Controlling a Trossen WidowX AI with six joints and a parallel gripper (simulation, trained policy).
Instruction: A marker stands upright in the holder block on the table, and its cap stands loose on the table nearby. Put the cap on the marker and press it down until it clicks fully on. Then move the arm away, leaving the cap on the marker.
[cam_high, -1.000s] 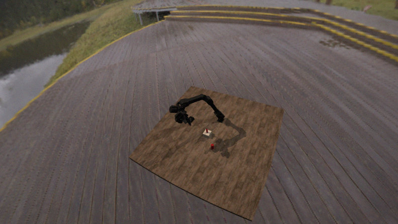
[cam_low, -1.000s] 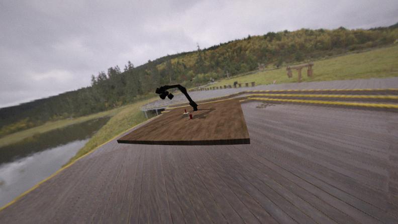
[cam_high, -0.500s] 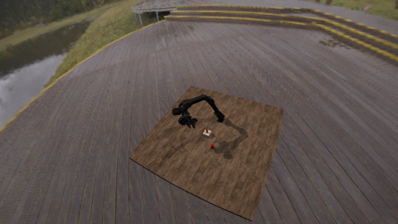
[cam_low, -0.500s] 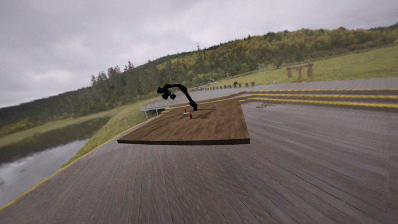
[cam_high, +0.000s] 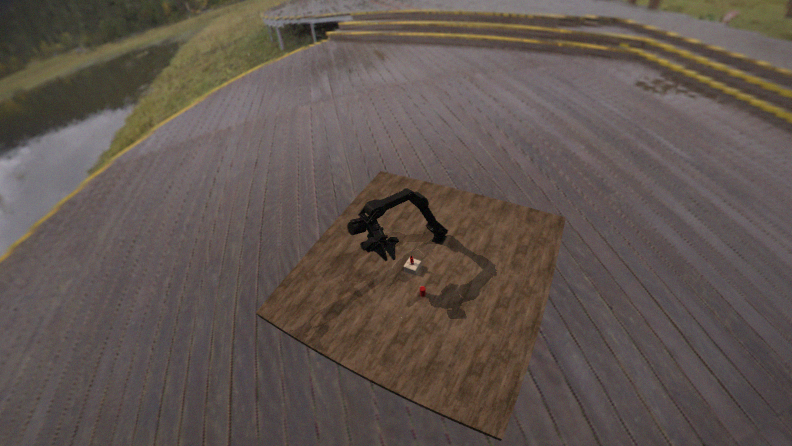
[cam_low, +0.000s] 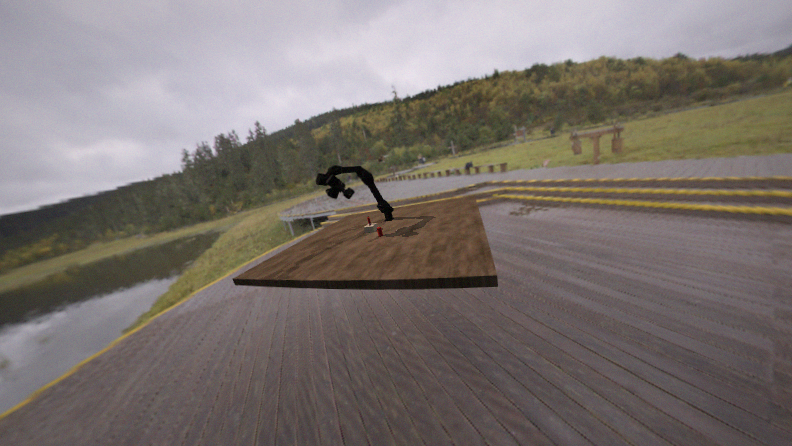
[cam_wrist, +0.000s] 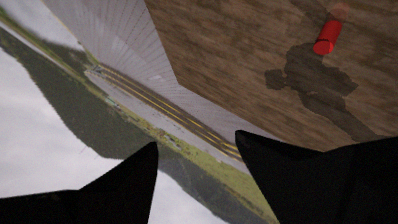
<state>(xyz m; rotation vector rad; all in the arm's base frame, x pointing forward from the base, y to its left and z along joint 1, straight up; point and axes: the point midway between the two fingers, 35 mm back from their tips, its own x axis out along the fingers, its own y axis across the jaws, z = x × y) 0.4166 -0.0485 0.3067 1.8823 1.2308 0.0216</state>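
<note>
Right now my gripper tip is 27 cm above the red cap, 10 cm to the right of it and 7 cm past it.
</note>
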